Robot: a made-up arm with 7 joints.
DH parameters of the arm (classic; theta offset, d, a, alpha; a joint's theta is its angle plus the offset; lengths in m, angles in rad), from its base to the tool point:
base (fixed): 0 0.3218 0.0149 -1.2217
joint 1: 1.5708 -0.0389 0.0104 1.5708
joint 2: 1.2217 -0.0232 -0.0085 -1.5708
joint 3: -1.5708 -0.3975 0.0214 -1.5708
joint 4: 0 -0.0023 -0.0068 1.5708
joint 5: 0 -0.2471 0.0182 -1.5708
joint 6: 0 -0.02 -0.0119 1.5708
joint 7: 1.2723 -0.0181 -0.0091 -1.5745
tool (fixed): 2.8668 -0.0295 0 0
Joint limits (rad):
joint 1: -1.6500..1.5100
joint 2: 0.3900..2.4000
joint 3: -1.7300..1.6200
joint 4: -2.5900..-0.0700
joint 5: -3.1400..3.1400
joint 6: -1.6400..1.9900
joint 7: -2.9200..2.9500
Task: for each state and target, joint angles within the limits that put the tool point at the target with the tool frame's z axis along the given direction. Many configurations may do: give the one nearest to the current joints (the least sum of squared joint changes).
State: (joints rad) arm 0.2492 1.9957 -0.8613 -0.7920 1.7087 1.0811 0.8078
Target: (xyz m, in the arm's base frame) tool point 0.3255 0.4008 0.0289 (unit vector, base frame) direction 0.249 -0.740 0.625
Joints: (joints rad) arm -0.3536 1.2019 -0.7008 -0.9681 2.2385 1.1348 1.5883
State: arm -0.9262 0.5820 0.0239 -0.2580 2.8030 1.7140 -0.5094
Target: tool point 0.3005 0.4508 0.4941 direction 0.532 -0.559 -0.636
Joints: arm -1.1129 1.2686 0.4736 -0.8042 2.8876 1.6490 -0.7049
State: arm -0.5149 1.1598 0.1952 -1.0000 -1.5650 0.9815 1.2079
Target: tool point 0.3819 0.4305 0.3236 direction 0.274 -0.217 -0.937
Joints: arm -0.8111 0.9637 0.7954 -0.9920 -1.0314 1.3886 1.2422
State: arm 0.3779 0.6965 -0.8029 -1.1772 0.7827 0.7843 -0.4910
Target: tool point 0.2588 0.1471 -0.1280 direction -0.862 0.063 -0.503
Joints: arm 0.0074 0.6300 -0.3319 -1.2439 1.1476 0.6417 -0.1037
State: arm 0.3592 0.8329 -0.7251 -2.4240 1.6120 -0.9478 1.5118
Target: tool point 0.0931 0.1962 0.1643 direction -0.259 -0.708 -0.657
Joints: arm 0.4527 1.4630 -0.4264 -2.2957 1.1070 -0.8197 0.9180
